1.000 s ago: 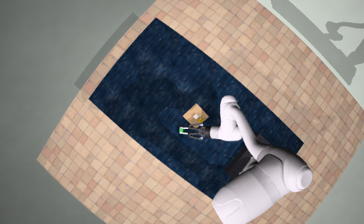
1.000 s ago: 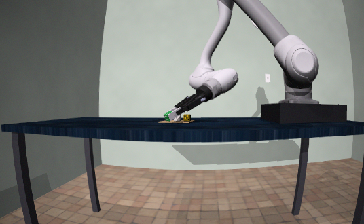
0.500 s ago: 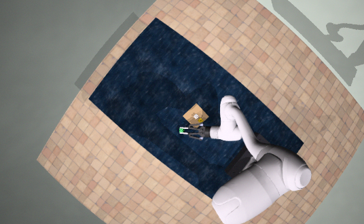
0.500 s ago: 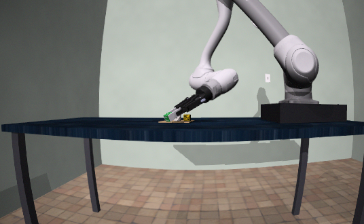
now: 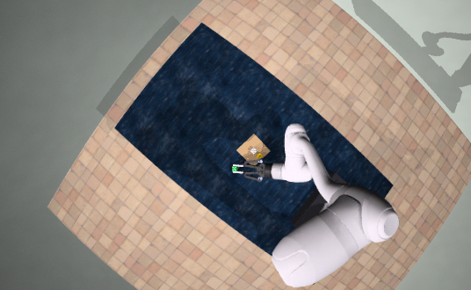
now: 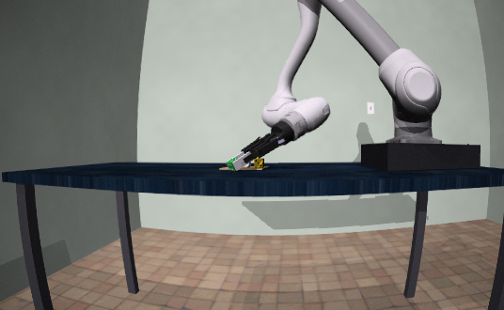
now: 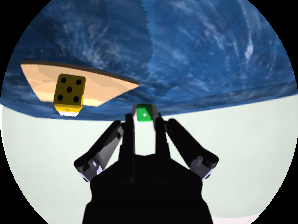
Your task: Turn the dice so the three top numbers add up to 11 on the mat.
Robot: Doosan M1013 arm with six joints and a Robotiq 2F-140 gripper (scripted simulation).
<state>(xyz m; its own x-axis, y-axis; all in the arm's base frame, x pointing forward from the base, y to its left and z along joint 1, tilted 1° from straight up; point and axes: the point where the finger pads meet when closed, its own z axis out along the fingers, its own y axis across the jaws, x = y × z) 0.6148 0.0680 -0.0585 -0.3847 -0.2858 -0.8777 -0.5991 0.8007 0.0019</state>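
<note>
The green die lies 20 mm ahead of my hand, 10 mm to the left of it and 10 mm below it. Also, from my hand: white die: 10 mm behind, 130 mm to the right, 10 mm below; yellow die: 50 mm behind, 130 mm to the right, 10 mm below; tan mat: 10 mm behind, 130 mm to the right, 30 mm below.
</note>
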